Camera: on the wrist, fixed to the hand. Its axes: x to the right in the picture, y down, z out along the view.
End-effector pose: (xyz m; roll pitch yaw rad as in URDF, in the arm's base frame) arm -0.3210 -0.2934 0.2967 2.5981 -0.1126 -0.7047
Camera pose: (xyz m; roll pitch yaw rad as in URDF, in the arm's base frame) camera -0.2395 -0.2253 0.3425 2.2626 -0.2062 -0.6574
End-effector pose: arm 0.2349 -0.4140 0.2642 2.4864 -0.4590 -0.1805
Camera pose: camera 0.2610 -0.3081 0.3027 2.1266 -0.5461 -0.1144
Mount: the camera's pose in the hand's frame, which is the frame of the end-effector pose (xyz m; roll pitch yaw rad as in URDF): 0.0230 -0.0671 -0.0914 -0.3275 0.1042 0.0088
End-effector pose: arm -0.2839 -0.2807 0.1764 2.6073 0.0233 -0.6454
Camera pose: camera -0.2020 -0.2118 0.2203 2.2783 -0.0708 -0.5998
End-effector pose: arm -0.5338 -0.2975 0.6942 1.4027 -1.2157 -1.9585
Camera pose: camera -0.4927 -0.4054 0.6874 0.8077 -1.1929 -1.6727
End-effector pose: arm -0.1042 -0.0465 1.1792 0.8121 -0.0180 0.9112
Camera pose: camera -0.1048 -0.0144 1.0681 0.4853 0.0473 0.9929
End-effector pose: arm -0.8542 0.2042 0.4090 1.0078 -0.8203 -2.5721
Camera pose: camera -0.9100 0.1192 0.3539 0.5877 -0.7678 -2.4430
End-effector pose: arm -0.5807 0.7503 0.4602 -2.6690 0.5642 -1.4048
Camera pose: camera -0.5497 0.6751 0.5425 -3.0278 0.4745 -1.4668
